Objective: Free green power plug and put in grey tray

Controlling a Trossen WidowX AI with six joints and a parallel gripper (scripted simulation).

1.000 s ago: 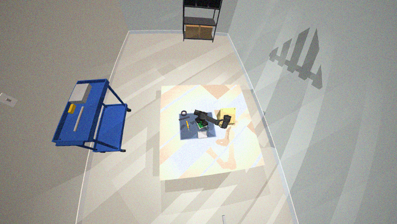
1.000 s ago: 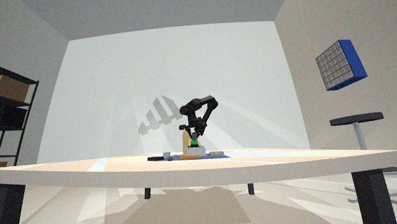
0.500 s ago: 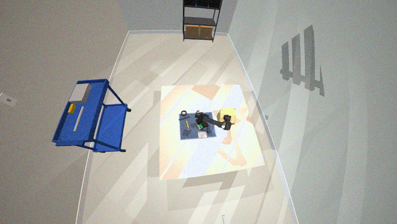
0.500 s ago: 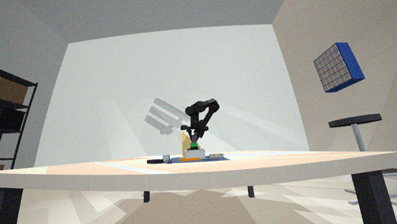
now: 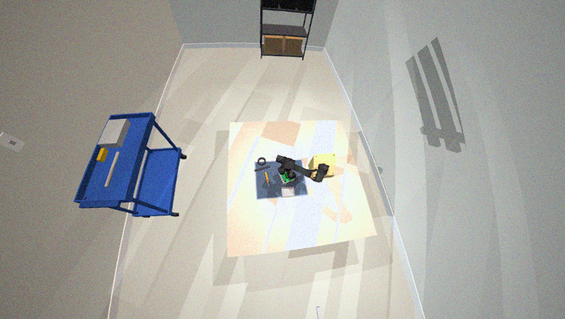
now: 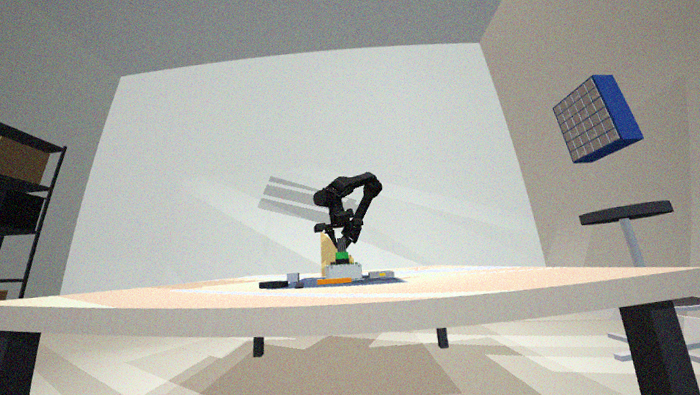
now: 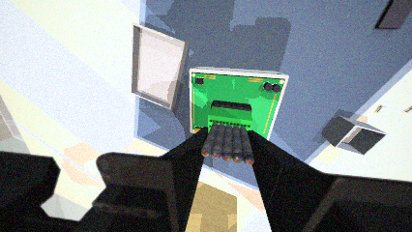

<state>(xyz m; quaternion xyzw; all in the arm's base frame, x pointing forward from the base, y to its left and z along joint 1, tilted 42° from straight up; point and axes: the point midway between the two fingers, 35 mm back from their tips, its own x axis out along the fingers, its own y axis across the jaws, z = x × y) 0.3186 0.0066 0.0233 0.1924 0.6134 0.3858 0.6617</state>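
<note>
Right now the green power plug is 20 mm below my gripper tip. Also, from my gripper tip: blue mat: 110 mm below, 50 mm ahead; then dark bar: 210 mm ahead, 110 mm to the right, 110 mm below.
</note>
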